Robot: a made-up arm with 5 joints.
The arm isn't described. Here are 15 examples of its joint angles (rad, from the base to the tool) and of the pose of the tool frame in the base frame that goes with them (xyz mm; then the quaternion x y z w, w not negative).
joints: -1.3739 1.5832 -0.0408 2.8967 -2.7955
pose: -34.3 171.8 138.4 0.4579 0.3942 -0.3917 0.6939
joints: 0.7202 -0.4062 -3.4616 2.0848 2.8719
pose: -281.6 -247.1 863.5 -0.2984 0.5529 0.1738 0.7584
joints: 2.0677 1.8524 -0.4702 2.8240 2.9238
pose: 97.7 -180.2 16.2 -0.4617 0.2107 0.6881 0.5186
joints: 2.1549 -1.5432 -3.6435 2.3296 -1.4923
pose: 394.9 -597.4 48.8 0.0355 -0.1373 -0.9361 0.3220
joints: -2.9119 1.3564 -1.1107 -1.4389 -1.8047
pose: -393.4 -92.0 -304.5 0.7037 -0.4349 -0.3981 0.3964
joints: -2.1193 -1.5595 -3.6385 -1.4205 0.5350
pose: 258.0 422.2 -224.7 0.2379 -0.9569 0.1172 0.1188
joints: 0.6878 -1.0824 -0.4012 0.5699 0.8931
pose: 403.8 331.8 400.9 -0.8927 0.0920 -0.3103 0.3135
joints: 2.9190 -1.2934 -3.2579 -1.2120 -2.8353
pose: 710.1 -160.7 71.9 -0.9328 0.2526 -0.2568 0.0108
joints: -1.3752 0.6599 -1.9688 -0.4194 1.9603
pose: 163.6 -825.8 447.4 0.0629 0.6462 -0.7282 0.2193
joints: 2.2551 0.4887 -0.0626 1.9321 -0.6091
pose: 85.4 -104.7 -139.2 0.0528 0.3781 -0.6285 0.6777
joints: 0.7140 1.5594 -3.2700 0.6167 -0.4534
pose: 694.5 601.8 357.0 -0.7127 -0.4707 -0.5157 0.0676
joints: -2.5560 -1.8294 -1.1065 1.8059 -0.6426
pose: 63.5 42.1 734.4 0.4867 -0.6903 -0.0153 0.5352
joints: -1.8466 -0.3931 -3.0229 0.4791 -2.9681
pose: 105.2 371.7 1046.8 0.0865 0.0543 -0.7385 0.6665
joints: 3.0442 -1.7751 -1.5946 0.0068 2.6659
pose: 614.1 -60.0 768.3 0.1085 0.0208 0.9534 0.2809
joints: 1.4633 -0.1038 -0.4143 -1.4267 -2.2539
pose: 50.9 471.8 176.3 -0.1599 0.5401 0.7625 0.3182
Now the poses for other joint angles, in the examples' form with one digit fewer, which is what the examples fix.
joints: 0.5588 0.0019 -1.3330 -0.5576 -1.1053
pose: 579 362 555 0.395 0.433 0.780 0.219
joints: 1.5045 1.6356 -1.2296 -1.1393 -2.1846
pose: 21 315 -445 -0.252 0.899 0.338 0.120
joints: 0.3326 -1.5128 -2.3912 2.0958 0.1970
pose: -541 -187 672 -0.617 -0.042 -0.758 0.206
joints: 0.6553 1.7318 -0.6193 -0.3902 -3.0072
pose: -158 -121 -426 0.241 -0.904 0.136 0.326
